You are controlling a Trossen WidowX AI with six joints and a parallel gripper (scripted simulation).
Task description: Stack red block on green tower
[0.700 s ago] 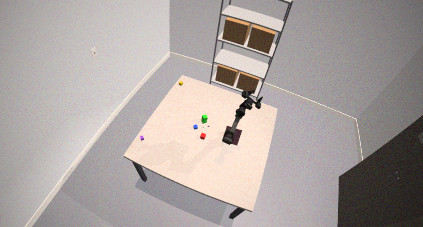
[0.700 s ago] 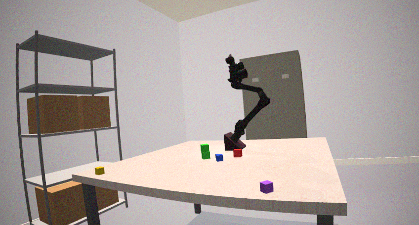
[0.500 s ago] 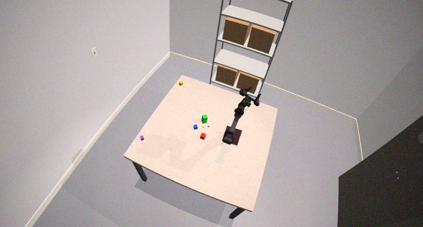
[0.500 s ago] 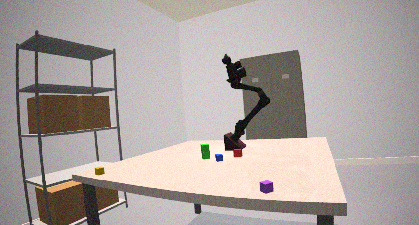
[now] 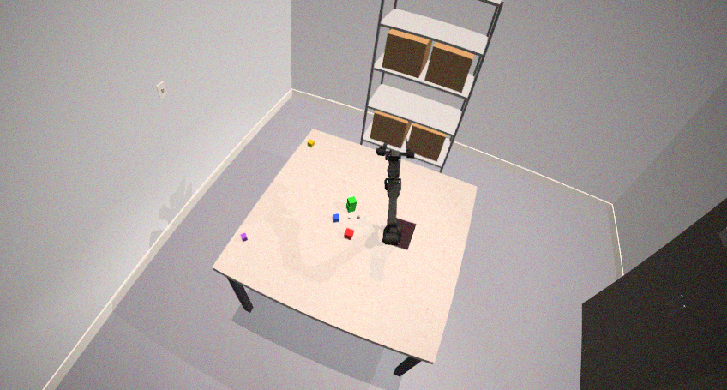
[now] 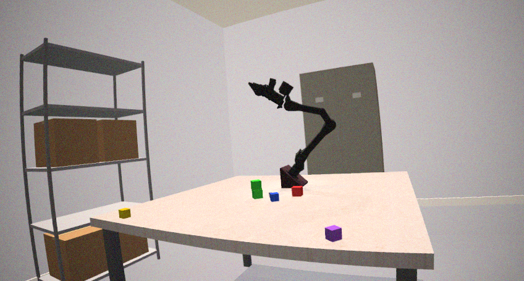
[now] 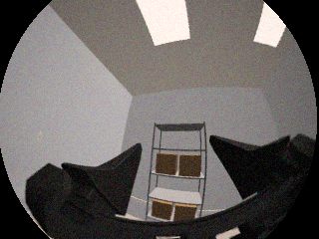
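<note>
The red block lies 590 mm below my gripper tip, 270 mm to the left of it and 60 mm ahead of it. Round my gripper tip: blue block (600 mm below, 210 mm to the left, 190 mm ahead); yellow block (680 mm ahead, 600 mm below, 240 mm to the right); purple block (630 mm to the left, 600 mm below, 560 mm ahead).
</note>
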